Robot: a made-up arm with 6 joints. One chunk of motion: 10 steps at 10 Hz.
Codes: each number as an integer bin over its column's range. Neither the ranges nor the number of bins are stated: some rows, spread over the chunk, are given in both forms.
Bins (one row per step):
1: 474 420 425 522 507 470
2: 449 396 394 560 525 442
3: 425 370 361 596 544 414
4: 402 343 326 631 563 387
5: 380 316 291 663 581 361
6: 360 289 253 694 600 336
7: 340 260 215 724 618 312
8: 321 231 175 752 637 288
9: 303 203 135 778 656 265
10: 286 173 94 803 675 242
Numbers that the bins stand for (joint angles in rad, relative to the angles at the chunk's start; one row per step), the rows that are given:
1: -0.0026 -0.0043 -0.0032 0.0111 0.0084 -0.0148
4: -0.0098 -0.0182 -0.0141 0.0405 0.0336 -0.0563
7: -0.0160 -0.0332 -0.0263 0.0657 0.0584 -0.0938
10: -0.0214 -0.0488 -0.0396 0.0870 0.0841 -0.1289
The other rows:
2: -0.0051 -0.0086 -0.0066 0.0214 0.0165 -0.0288
3: -0.0075 -0.0133 -0.0103 0.0311 0.0250 -0.0428
5: -0.0120 -0.0231 -0.0180 0.0492 0.0417 -0.0693
6: -0.0140 -0.0279 -0.0221 0.0576 0.0503 -0.0818
8: -0.0179 -0.0384 -0.0307 0.0732 0.0669 -0.1059
9: -0.0197 -0.0434 -0.0351 0.0803 0.0755 -0.1174

